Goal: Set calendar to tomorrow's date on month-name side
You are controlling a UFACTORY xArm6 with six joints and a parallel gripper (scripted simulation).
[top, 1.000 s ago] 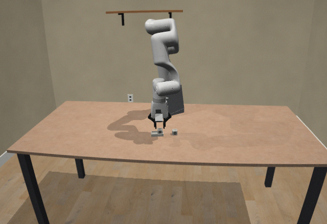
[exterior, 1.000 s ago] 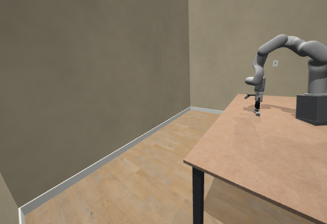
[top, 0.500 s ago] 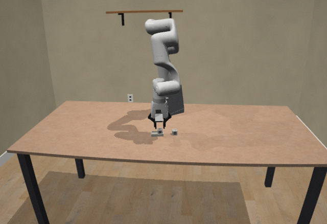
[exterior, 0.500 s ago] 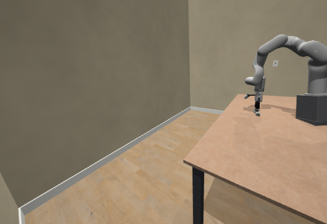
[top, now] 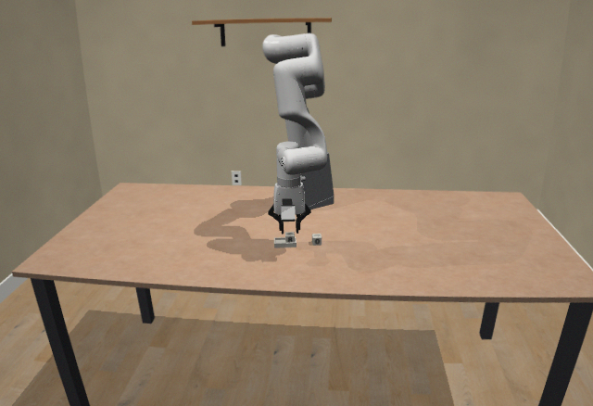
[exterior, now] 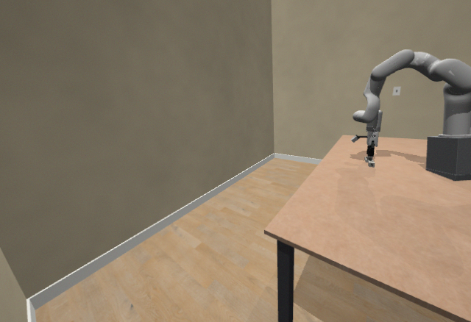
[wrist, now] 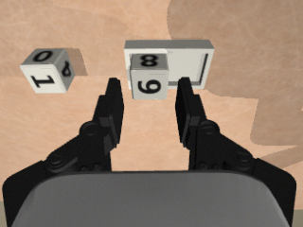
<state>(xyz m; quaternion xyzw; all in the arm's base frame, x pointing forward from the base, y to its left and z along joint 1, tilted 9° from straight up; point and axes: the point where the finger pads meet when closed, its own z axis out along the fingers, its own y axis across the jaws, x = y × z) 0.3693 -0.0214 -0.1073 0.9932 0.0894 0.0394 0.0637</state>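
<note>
The calendar tray lies 6 cm below my hand and 2 cm to the right of it.
</note>
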